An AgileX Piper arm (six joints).
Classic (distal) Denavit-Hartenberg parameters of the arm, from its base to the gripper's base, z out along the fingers. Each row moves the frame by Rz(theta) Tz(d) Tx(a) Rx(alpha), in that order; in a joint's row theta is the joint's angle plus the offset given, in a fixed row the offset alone. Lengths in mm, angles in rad.
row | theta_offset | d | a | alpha
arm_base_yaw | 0 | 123 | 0 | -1.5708
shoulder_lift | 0.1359 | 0 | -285.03 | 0
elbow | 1.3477 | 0 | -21.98 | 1.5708
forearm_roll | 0 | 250.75 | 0 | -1.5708
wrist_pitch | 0 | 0 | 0 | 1.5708
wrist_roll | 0 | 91 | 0 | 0
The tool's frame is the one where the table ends.
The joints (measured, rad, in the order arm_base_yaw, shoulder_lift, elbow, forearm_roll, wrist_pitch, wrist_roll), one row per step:
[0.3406, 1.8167, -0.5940, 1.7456, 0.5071, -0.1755]
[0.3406, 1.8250, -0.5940, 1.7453, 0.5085, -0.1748]
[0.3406, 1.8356, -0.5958, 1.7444, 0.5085, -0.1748]
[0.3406, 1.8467, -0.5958, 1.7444, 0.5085, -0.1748]
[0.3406, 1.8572, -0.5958, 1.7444, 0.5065, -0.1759]
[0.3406, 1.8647, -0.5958, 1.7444, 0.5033, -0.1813]
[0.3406, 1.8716, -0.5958, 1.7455, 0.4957, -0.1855]
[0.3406, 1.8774, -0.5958, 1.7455, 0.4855, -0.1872]
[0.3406, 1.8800, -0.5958, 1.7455, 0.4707, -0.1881]
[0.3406, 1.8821, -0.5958, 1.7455, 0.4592, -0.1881]
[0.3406, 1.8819, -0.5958, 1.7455, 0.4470, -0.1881]
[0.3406, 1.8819, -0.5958, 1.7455, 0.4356, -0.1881]
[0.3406, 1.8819, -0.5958, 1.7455, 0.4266, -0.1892]
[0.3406, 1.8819, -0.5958, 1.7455, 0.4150, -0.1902]
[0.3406, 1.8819, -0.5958, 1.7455, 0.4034, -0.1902]
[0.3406, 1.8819, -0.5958, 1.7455, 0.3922, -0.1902]
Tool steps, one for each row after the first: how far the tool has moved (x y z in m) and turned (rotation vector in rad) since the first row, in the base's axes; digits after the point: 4 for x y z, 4 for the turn. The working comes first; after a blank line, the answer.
Tool pose at each row, in the base's axes (x y z in m, rotation vector in rad; the steps are taken from these numbers as rounded here):
[0.2422, 0.1320, 0.1005, -1.5094, -2.4193, -1.0487]
[0.2420, 0.1320, 0.0983, -1.5107, -2.4151, -1.0386]
[0.2421, 0.1321, 0.0957, -1.5119, -2.4130, -1.0268]
[0.2418, 0.1320, 0.0927, -1.5146, -2.4092, -1.0124]
[0.2416, 0.1318, 0.0897, -1.5175, -2.4081, -0.9976]
[0.2414, 0.1314, 0.0876, -1.5161, -2.4131, -0.9865]
[0.2415, 0.1308, 0.0854, -1.5204, -2.4191, -0.9731]
[0.2416, 0.1300, 0.0833, -1.5278, -2.4257, -0.9580]
[0.2419, 0.1288, 0.0820, -1.5388, -2.4358, -0.9433]
[0.2421, 0.1280, 0.0809, -1.5480, -2.4429, -0.9315]
[0.2425, 0.1270, 0.0804, -1.5574, -2.4512, -0.9220]
[0.2428, 0.1262, 0.0800, -1.5661, -2.4589, -0.9129]
[0.2431, 0.1255, 0.0796, -1.5719, -2.4661, -0.9058]
[0.2434, 0.1246, 0.0791, -1.5797, -2.4749, -0.8964]
[0.2437, 0.1237, 0.0787, -1.5886, -2.4826, -0.8869]
[0.2440, 0.1228, 0.0783, -1.5972, -2.4900, -0.8777]

[-0.0002, 0.0000, -0.0022, -0.0014, 0.0085, 0.0003]
[-0.0001, 0.0001, -0.0048, -0.0047, 0.0166, 0.0011]
[-0.0004, 0.0000, -0.0078, -0.0084, 0.0271, 0.0011]
[-0.0006, -0.0002, -0.0108, -0.0140, 0.0360, 0.0012]
[-0.0008, -0.0006, -0.0129, -0.0208, 0.0395, 0.0041]
[-0.0007, -0.0012, -0.0151, -0.0305, 0.0426, 0.0034]
[-0.0006, -0.0020, -0.0172, -0.0422, 0.0458, 0.0008]
[-0.0003, -0.0032, -0.0185, -0.0568, 0.0457, -0.0042]
[-0.0001, -0.0040, -0.0196, -0.0680, 0.0461, -0.0085]
[0.0003, -0.0050, -0.0201, -0.0791, 0.0443, -0.0133]
[0.0006, -0.0058, -0.0205, -0.0895, 0.0428, -0.0176]
[0.0009, -0.0065, -0.0209, -0.0980, 0.0409, -0.0202]
[0.0012, -0.0074, -0.0214, -0.1089, 0.0388, -0.0239]
[0.0015, -0.0083, -0.0218, -0.1195, 0.0373, -0.0283]
[0.0018, -0.0092, -0.0222, -0.1297, 0.0357, -0.0326]

